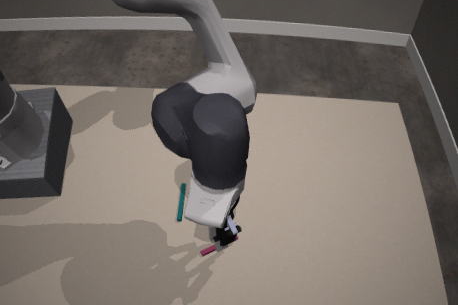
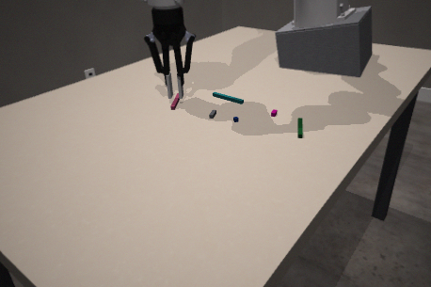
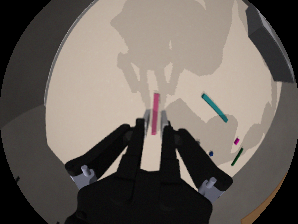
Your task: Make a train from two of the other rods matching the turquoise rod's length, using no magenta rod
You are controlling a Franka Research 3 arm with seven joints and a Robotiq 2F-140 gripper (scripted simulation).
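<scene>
Now: the pink rod 50 mm below my hand. Round my hand: blue rod: 20 mm behind, 200 mm to the left, 50 mm below; then turquoise rod: 100 mm behind, 100 mm to the left, 50 mm below; then grey rod: 130 mm to the left, 50 mm below.
</scene>
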